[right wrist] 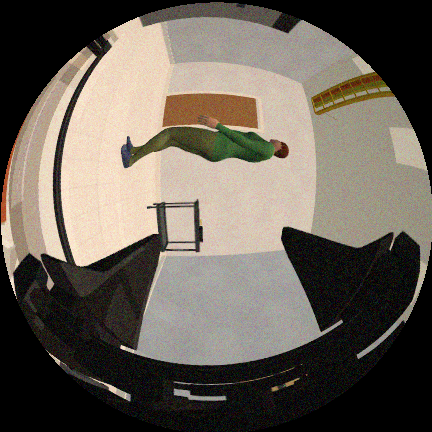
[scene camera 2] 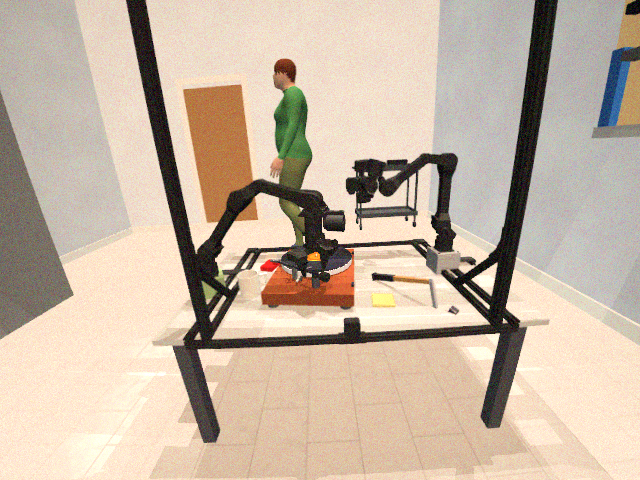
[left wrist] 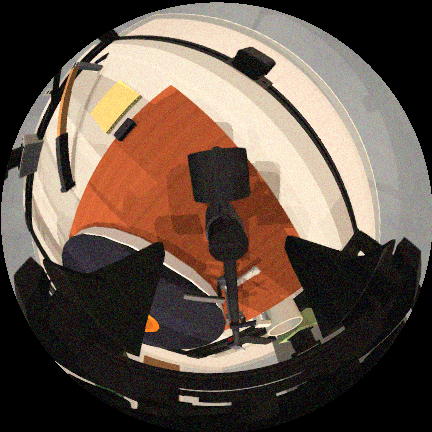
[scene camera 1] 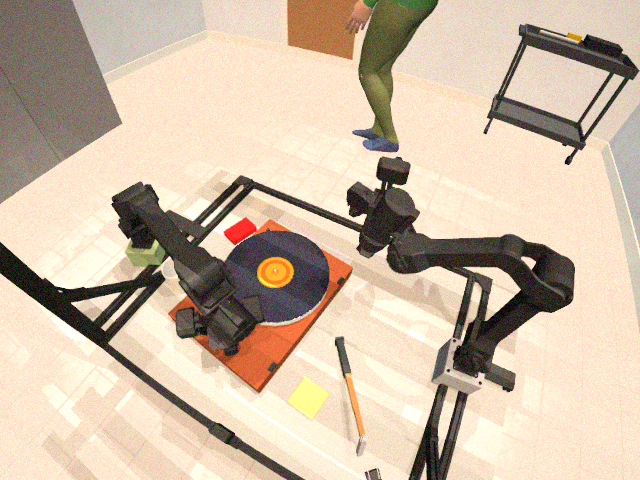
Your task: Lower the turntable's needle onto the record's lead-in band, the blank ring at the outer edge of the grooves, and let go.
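Places are measured from the left arm's base along level axes (x left, y up, z ahead), in millimetres.
Pixels of known places: left gripper, between the fingertips: (scene camera 2: 314,273) (left wrist: 226,246); right gripper, between the fingertips: (right wrist: 222,237); left arm's base, origin of its link: (left wrist: 299,333) (scene camera 1: 144,240); right arm's base, origin of its link: (scene camera 2: 443,249) (scene camera 1: 466,361).
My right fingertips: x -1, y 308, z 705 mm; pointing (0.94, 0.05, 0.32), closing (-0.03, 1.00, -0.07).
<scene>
For each thing: its top centre in the pictures, then the offset to it from my right fingertips. "pt": a spot on its surface instead.
- dark record, centre of its top: (left wrist: 129,317) (scene camera 1: 275,271) (scene camera 2: 316,256) dx -94, dy -292, dz -279 mm
- black tonearm, centre of its top: (left wrist: 235,327) (scene camera 2: 296,263) dx -201, dy -254, dz -409 mm
- red block, centre of its top: (scene camera 1: 239,229) (scene camera 2: 270,263) dx +114, dy -365, dz -428 mm
- white mug, a spot on its surface: (scene camera 1: 169,269) pt dx -81, dy -336, dz -604 mm
- yellow pad, centre of its top: (left wrist: 110,103) (scene camera 1: 308,397) (scene camera 2: 383,298) dx -403, dy -374, dz -171 mm
The orange-brown turntable (scene camera 1: 253,369) (scene camera 2: 310,297) (left wrist: 145,150) carries a dark record (scene camera 1: 305,258) (scene camera 2: 338,258) (left wrist: 190,320) with an orange label. In the left wrist view the black tonearm (left wrist: 230,285) runs from its big counterweight (left wrist: 218,175) to a headshell beside the record's far right edge. The needle tip and lead-in band cannot be made out. My left gripper (left wrist: 226,246) (scene camera 2: 312,258) is open and empty above the turntable. Its fingers stand apart on either side of the tonearm in its wrist view. My right gripper (right wrist: 222,237) is open and empty, raised away from the turntable.
A red block (scene camera 1: 239,230) (scene camera 2: 268,265), a white mug (scene camera 1: 169,269) (scene camera 2: 249,284) and a green block (scene camera 1: 145,254) stand near the turntable. A yellow pad (scene camera 1: 308,396) (scene camera 2: 383,299) and a hammer (scene camera 1: 354,403) (scene camera 2: 408,277) lie beside it. A black frame surrounds the table.
</scene>
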